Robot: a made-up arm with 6 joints.
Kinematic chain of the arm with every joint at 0, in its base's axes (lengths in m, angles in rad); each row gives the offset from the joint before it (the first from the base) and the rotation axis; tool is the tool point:
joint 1: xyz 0 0 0.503 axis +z
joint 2: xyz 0 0 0 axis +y
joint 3: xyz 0 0 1.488 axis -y
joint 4: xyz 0 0 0 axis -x
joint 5: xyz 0.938 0 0 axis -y
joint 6: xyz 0 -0.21 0 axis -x
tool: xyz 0 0 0
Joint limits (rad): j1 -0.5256..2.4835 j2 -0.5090..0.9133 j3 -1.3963..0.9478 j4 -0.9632..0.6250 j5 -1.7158..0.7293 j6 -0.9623..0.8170
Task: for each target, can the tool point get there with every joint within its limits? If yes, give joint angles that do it. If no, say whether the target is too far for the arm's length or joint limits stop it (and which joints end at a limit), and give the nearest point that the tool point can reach.
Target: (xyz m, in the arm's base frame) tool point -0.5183 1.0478 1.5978
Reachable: yes | joints 2.2064 0.1933 -0.2551 0.2193 0.4048 -0.8012
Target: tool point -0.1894 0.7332 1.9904
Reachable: yes | joints 2.0092 -0.1393 0.0408 -0.8428 0.4698 -0.4782
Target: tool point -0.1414 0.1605 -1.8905
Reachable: no: joint limits stop it (at a limit: joint 2, joint 4) | nearest point -0.6068 0.6888 0.4970 | short by 2.489 m
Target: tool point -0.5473 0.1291 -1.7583
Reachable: no: joint limits stop it (at a limit: joint 1, joint 2, joint 4) | nearest point -0.7034 0.6953 0.4790 | short by 2.313 m
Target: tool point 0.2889 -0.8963 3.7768
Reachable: no: too far | nearest point 0.2010 -0.6237 2.7810 | short by 1.036 m
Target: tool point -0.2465 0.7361 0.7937
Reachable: yes | joints 2.1608 0.6037 -1.0195 -0.2249 -0.1848 0.3583
